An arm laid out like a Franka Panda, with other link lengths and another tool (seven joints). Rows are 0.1 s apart.
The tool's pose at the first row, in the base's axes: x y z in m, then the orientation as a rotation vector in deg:
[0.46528, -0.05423, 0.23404, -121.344, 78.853, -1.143]
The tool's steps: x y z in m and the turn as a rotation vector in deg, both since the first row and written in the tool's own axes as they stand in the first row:
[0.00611, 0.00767, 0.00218, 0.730, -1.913, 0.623]
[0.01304, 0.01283, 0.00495, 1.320, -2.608, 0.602]
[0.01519, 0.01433, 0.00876, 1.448, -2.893, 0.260]
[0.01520, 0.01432, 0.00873, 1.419, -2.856, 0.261]
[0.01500, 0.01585, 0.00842, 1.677, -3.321, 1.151]
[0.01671, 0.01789, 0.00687, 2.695, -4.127, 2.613]
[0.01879, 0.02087, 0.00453, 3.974, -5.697, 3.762]
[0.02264, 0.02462, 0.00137, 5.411, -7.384, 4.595]
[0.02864, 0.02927, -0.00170, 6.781, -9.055, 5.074]
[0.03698, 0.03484, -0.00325, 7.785, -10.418, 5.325]
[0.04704, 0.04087, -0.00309, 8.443, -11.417, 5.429]
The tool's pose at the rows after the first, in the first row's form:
[0.46248, -0.06041, 0.22664, -119.803, 78.190, 0.626]
[0.46232, -0.06631, 0.21974, -119.146, 77.597, 0.942]
[0.46331, -0.06670, 0.21524, -119.198, 77.038, 1.017]
[0.46332, -0.06672, 0.21527, -119.232, 77.069, 0.999]
[0.46186, -0.06713, 0.21483, -118.280, 77.650, 1.660]
[0.46046, -0.06986, 0.21457, -116.216, 78.394, 2.378]
[0.45819, -0.07353, 0.21438, -113.945, 78.269, 3.571]
[0.45584, -0.07929, 0.21395, -111.735, 77.691, 4.634]
[0.45376, -0.08705, 0.21235, -109.831, 76.778, 5.572]
[0.45250, -0.09629, 0.20835, -108.463, 75.925, 6.349]
[0.45221, -0.10628, 0.20221, -107.576, 75.243, 6.934]

